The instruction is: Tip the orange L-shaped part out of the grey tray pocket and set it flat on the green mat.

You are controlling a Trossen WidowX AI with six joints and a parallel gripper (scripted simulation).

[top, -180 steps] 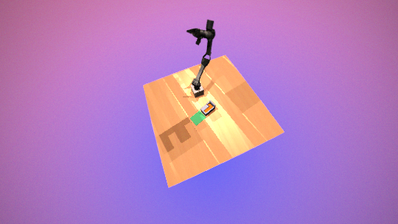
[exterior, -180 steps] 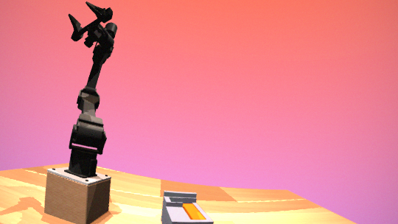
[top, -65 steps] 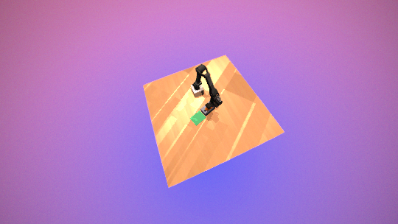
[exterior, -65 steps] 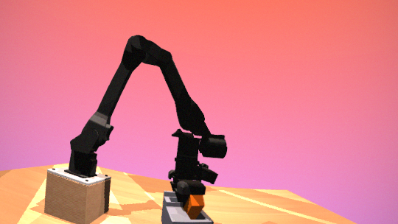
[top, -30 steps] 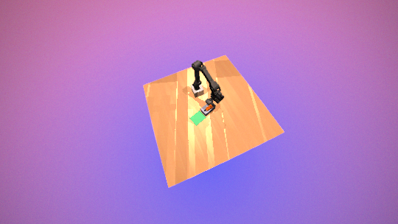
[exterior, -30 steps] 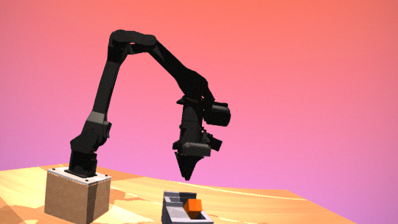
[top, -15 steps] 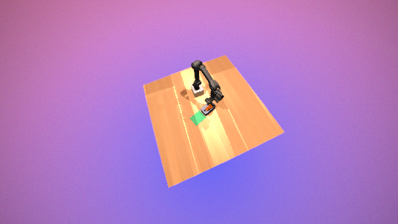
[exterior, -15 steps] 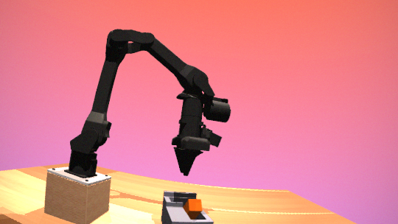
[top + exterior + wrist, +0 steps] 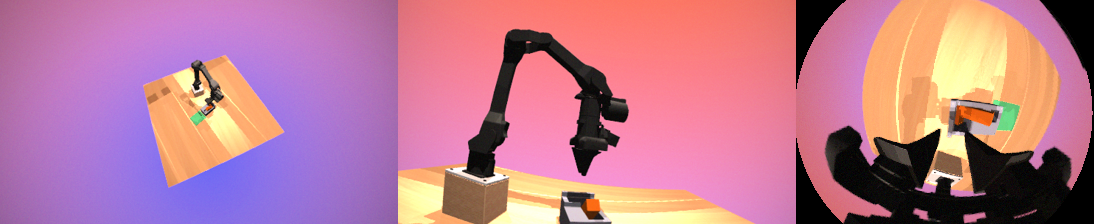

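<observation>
Now: the orange L-shaped part 10 cm below my gripper tip, 4 cm to the right of it and 1 cm ahead of it. Round my gripper tip: green mat (21 cm to the right, 16 cm below, 7 cm ahead).
</observation>
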